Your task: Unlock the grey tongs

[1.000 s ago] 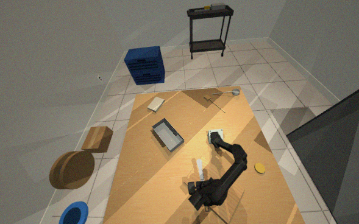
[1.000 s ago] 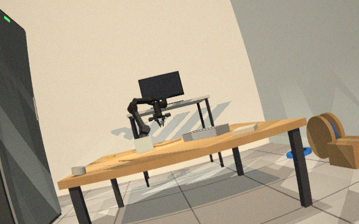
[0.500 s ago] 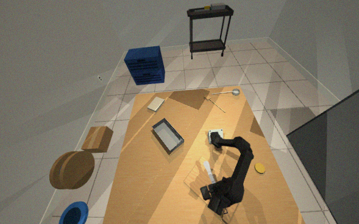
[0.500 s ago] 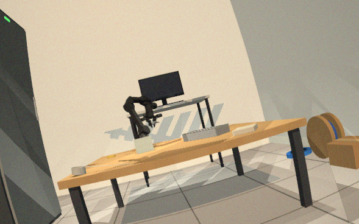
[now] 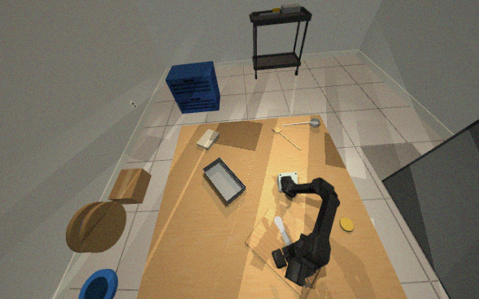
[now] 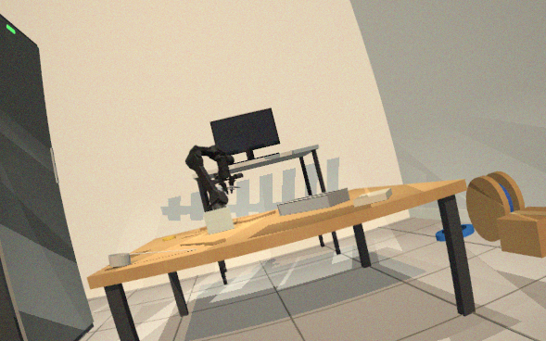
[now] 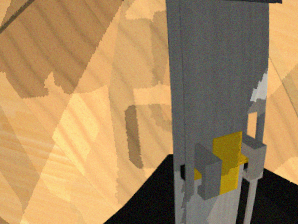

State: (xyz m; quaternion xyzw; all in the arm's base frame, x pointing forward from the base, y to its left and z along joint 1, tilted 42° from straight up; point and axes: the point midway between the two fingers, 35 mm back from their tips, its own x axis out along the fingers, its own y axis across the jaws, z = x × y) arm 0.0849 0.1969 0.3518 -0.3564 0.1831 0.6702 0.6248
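The yellow lock piece lies 10 mm behind my gripper tip, 20 mm to the left of it and 40 mm above it. The rest, counted from my gripper tip: grey roasting tin (320 mm ahead, 460 mm to the right, 130 mm below); then wooden board (30 mm to the right, 150 mm below); then yellow disc (380 mm behind, 110 mm to the right, 150 mm below).
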